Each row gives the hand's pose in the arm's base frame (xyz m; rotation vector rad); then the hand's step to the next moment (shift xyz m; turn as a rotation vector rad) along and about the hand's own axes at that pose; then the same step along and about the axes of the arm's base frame.
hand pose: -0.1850 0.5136 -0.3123 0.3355 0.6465 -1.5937
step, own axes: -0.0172 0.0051 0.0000 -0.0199 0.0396 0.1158
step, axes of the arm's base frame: 0.0073 0.0139 0.0087 0.0597 -0.0523 0.0953
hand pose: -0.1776 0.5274 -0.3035 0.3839 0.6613 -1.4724
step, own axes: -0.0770 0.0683 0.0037 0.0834 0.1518 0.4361
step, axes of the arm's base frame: 0.0702 0.0638 0.0401 0.2226 -0.3209 0.2601
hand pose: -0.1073 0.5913 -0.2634 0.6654 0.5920 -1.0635
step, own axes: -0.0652 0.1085 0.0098 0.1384 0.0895 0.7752
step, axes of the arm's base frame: 0.0769 0.0670 0.0756 0.2260 -0.6244 0.4326
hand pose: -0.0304 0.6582 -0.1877 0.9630 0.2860 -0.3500
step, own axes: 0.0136 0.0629 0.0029 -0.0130 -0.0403 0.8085
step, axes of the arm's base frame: 0.0385 0.0282 0.0432 0.0377 -0.6956 0.4126
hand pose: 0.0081 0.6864 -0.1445 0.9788 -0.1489 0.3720
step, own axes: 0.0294 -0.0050 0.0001 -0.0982 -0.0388 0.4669
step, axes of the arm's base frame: 0.0291 0.0045 0.0046 -0.0565 -0.4312 0.2000
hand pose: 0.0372 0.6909 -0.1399 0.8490 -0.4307 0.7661
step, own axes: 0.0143 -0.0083 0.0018 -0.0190 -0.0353 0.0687
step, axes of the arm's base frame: 0.0156 0.0012 0.0057 0.0109 -0.0779 0.0116
